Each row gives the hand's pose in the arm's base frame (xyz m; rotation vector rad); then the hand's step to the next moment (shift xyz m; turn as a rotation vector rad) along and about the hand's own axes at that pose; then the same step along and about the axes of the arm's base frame.
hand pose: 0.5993 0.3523 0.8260 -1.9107 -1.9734 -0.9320
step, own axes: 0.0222 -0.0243 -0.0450 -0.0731 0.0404 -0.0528
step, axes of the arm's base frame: -0.0374 -0.0071 0.0408 0.0338 -0.0924 0.0092
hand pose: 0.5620 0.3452 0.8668 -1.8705 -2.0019 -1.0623
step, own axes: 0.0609 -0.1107 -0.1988 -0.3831 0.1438 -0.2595
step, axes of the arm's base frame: -0.1771 -0.0679 0.1396 0.1193 -0.4695 0.0115
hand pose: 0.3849 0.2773 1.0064 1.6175 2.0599 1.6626
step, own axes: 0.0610 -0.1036 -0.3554 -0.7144 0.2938 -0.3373
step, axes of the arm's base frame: -0.3052 -0.1899 0.1077 0.3255 -0.7772 -0.0220
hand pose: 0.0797 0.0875 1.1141 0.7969 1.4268 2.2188
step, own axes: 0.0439 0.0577 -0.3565 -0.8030 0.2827 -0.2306
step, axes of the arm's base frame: -0.2638 -0.2452 -0.0512 0.4621 -0.7510 -0.0203
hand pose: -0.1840 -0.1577 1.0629 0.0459 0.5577 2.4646
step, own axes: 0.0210 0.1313 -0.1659 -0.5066 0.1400 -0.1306
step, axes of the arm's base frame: -0.1164 -0.1469 -0.1004 0.3152 -0.4401 -0.0146
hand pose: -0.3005 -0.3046 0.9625 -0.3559 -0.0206 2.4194
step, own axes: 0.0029 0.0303 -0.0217 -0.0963 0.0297 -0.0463
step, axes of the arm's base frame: -0.0156 -0.0231 -0.0249 0.0635 -0.0877 -0.0238
